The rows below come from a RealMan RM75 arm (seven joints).
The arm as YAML. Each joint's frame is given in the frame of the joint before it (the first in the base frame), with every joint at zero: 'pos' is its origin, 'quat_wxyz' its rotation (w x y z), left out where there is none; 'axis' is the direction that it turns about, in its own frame. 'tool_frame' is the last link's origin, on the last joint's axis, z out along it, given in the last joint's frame.
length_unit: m
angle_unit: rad
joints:
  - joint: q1
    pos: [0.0, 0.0, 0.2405]
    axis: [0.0, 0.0, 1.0]
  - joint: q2
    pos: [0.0, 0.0, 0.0]
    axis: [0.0, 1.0, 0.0]
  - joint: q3
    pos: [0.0, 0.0, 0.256]
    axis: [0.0, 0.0, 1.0]
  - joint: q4
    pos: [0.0, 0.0, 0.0]
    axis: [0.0, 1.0, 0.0]
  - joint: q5
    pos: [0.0, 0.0, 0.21]
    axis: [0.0, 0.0, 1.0]
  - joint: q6
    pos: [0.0, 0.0, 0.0]
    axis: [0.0, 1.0, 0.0]
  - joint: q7
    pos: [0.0, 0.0, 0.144]
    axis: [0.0, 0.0, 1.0]
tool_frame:
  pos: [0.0, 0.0, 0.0]
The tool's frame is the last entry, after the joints.
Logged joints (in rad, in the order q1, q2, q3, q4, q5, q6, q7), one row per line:
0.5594, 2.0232, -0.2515, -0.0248, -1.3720, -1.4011, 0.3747
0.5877, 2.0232, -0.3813, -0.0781, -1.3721, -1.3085, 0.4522
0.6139, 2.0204, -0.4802, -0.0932, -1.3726, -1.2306, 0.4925
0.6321, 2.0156, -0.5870, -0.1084, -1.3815, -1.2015, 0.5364
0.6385, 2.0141, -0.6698, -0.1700, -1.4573, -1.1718, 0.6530
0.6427, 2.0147, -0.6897, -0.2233, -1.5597, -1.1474, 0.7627
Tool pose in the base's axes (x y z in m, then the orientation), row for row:
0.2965, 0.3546, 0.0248, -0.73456, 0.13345, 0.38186, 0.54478
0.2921, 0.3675, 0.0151, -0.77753, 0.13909, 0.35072, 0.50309
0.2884, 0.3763, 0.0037, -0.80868, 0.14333, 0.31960, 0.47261
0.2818, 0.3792, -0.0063, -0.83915, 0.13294, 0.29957, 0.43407
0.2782, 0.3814, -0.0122, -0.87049, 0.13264, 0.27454, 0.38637
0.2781, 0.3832, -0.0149, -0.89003, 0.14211, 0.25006, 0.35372
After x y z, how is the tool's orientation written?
As a quaternion, x y z w.
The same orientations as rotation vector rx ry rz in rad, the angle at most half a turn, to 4 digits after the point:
-1.7426, 0.3166, 0.9059
-1.8778, 0.3359, 0.8470
-1.9794, 0.3508, 0.7823
-2.0898, 0.3311, 0.7461
-2.2162, 0.3377, 0.6990
-2.3013, 0.3674, 0.6466

